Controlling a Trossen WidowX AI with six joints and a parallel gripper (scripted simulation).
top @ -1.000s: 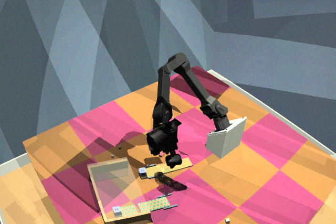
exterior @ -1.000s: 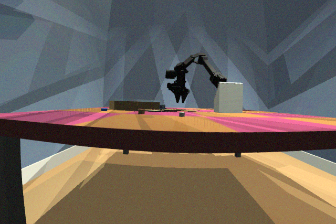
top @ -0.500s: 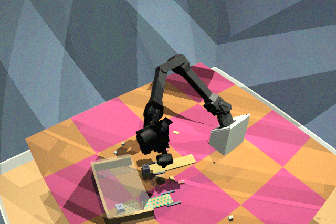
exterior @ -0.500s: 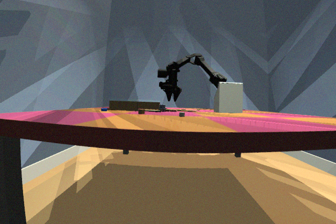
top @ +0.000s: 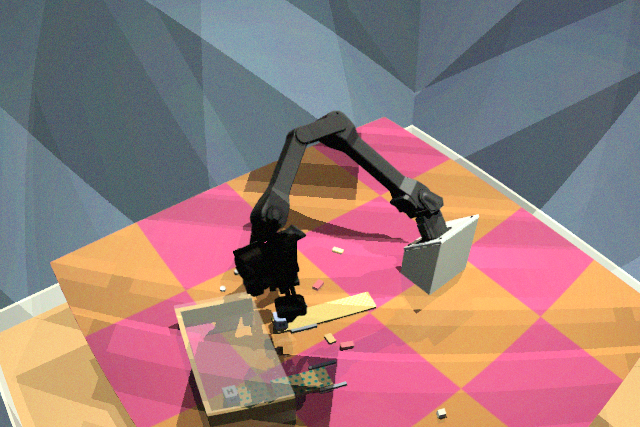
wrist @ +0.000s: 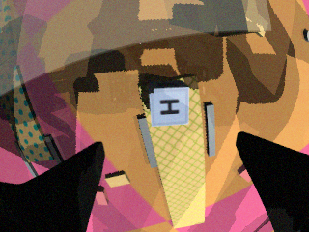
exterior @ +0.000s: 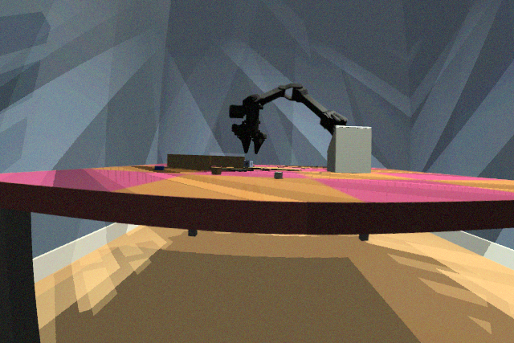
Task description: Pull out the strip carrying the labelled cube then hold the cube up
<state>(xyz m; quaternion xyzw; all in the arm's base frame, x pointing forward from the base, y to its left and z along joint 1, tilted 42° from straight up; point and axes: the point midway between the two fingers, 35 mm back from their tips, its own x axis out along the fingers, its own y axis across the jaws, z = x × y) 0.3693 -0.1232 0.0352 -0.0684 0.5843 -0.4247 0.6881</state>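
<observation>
Now: gripper tip 9 cm past the cross-hatched strip, 6 cm above it and 3 cm to the right of it.
</observation>
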